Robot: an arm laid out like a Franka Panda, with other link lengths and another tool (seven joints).
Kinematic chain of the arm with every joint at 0, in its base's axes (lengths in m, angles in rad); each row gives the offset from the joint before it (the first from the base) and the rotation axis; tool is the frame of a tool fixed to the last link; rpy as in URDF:
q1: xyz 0 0 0.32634 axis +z
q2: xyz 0 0 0 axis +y
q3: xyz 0 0 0.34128 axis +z
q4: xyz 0.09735 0 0 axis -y
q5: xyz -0.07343 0 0.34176 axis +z
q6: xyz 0 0 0 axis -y
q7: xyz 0.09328 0 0 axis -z
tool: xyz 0.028 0.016 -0.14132 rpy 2.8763 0 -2.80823
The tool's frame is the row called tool.
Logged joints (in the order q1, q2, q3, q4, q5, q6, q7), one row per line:
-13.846 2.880 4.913 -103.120 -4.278 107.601 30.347
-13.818 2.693 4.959 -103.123 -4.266 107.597 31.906
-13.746 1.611 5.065 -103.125 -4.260 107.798 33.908
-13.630 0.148 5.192 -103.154 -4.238 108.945 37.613
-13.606 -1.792 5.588 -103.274 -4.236 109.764 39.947
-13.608 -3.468 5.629 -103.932 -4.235 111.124 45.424
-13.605 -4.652 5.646 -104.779 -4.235 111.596 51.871
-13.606 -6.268 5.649 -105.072 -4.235 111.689 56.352
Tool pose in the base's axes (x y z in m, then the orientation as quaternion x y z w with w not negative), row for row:
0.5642 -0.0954 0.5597 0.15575 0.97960 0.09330 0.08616
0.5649 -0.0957 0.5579 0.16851 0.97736 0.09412 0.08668
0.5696 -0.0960 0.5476 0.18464 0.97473 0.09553 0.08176
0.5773 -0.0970 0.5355 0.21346 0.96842 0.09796 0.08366
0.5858 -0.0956 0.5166 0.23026 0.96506 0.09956 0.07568
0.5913 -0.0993 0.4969 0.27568 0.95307 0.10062 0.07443
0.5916 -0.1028 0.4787 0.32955 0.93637 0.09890 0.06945
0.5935 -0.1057 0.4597 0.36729 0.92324 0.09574 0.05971
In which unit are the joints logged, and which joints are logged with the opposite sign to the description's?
The joints are logged in degrees. Opposite sign: q2.
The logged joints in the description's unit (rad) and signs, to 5 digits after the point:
-0.24166 -0.05027 0.08575 -1.79978 -0.07467 1.87799 0.52966
-0.24117 -0.04700 0.08655 -1.79984 -0.07446 1.87792 0.55686
-0.23991 -0.02812 0.08840 -1.79987 -0.07435 1.88143 0.59181
-0.23789 -0.00258 0.09062 -1.80038 -0.07397 1.90145 0.65647
-0.23747 0.03128 0.09753 -1.80247 -0.07393 1.91574 0.69721
-0.23750 0.06053 0.09824 -1.81396 -0.07391 1.93948 0.79280
-0.23745 0.08119 0.09854 -1.82874 -0.07391 1.94772 0.90532
-0.23747 0.10940 0.09859 -1.83385 -0.07391 1.94934 0.98353

